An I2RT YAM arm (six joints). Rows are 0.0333 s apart.
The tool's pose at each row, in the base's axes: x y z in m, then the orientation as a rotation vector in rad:
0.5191, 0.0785, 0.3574, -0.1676, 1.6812, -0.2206
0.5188, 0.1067, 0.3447, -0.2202, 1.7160, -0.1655
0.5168, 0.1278, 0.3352, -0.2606, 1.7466, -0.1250
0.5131, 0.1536, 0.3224, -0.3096, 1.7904, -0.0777
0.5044, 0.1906, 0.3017, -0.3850, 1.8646, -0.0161
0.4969, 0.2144, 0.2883, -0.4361, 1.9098, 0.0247
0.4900, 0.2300, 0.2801, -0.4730, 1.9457, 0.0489
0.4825, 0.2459, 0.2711, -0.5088, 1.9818, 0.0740
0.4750, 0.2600, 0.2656, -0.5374, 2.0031, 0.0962
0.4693, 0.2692, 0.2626, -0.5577, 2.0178, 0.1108
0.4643, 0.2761, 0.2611, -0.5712, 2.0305, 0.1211
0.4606, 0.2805, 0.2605, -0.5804, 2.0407, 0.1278
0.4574, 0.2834, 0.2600, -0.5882, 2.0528, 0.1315
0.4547, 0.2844, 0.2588, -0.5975, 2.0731, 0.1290
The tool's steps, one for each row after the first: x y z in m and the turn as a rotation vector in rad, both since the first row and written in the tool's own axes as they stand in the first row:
0.0056, 0.0304, -0.0002, -0.0708, 0.0262, -0.0020
0.0099, 0.0532, -0.0021, -0.1241, 0.0514, -0.0048
0.0166, 0.0812, -0.0055, -0.1876, 0.0898, -0.0092
0.0288, 0.1220, -0.0135, -0.2775, 0.1588, -0.0226
0.0369, 0.1482, -0.0206, -0.3363, 0.2019, -0.0324
0.0419, 0.1651, -0.0272, -0.3752, 0.2372, -0.0425
0.0477, 0.1826, -0.0344, -0.4137, 0.2731, -0.0513
0.0506, 0.1975, -0.0419, -0.4450, 0.2946, -0.0572
0.0520, 0.2070, -0.0476, -0.4664, 0.3096, -0.0621
0.0524, 0.2140, -0.0528, -0.4811, 0.3226, -0.0650
0.0524, 0.2183, -0.0566, -0.4909, 0.3330, -0.0671
0.0525, 0.2212, -0.0598, -0.4982, 0.3453, -0.0700
0.0538, 0.2224, -0.0624, -0.5028, 0.3661, -0.0771

